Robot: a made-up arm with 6 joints. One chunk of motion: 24 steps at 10 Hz.
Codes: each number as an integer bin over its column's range. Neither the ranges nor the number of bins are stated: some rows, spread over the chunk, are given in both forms.
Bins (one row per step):
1: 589 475 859 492 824 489
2: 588 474 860 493 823 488
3: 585 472 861 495 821 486
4: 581 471 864 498 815 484
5: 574 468 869 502 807 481
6: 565 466 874 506 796 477
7: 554 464 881 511 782 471
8: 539 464 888 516 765 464
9: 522 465 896 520 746 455
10: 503 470 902 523 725 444
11: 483 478 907 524 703 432
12: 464 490 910 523 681 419
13: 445 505 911 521 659 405
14: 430 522 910 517 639 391
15: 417 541 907 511 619 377
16: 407 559 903 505 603 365
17: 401 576 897 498 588 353
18: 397 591 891 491 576 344
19: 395 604 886 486 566 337
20: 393 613 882 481 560 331
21: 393 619 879 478 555 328
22: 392 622 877 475 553 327
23: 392 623 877 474 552 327
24: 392 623 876 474 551 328
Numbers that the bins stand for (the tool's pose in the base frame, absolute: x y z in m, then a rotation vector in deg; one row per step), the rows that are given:
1: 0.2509 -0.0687 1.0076 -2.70 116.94 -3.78
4: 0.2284 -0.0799 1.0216 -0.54 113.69 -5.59
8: 0.1107 -0.0995 1.0889 5.95 95.68 -12.79
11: -0.0462 -0.0603 1.1421 8.83 73.33 -24.32
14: -0.1948 0.0631 1.1506 6.31 50.27 -39.10
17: -0.2761 0.2144 1.1141 -0.54 31.89 -52.79
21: -0.2985 0.3349 1.0637 -7.75 20.00 -61.80
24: -0.3013 0.3461 1.0553 -9.19 18.56 -61.80
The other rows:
2: 0.2480 -0.0715 1.0104 -2.34 116.58 -4.14
3: 0.2396 -0.0771 1.0132 -1.62 115.86 -4.86
5: 0.2088 -0.0883 1.0356 0.90 110.81 -6.67
6: 0.1836 -0.0939 1.0496 2.34 106.85 -8.11
7: 0.1528 -0.0995 1.0693 4.14 101.80 -10.27
9: 0.0631 -0.0967 1.1113 7.39 88.83 -16.04
10: 0.0098 -0.0827 1.1281 8.47 81.26 -20.00
12: -0.0995 -0.0266 1.1506 8.47 65.41 -29.01
13: -0.1528 0.0154 1.1534 7.75 57.48 -34.05
15: -0.2312 0.1163 1.1421 4.14 43.06 -44.14
16: -0.2593 0.1668 1.1309 1.98 37.30 -48.47
18: -0.2873 0.2565 1.0973 -3.06 27.57 -56.04
19: -0.2929 0.2929 1.0833 -4.86 23.96 -58.56
20: -0.2985 0.3181 1.0721 -6.67 21.80 -60.72
22: -0.3013 0.3433 1.0581 -8.83 19.28 -62.16
23: -0.3013 0.3461 1.0581 -9.19 18.92 -62.16

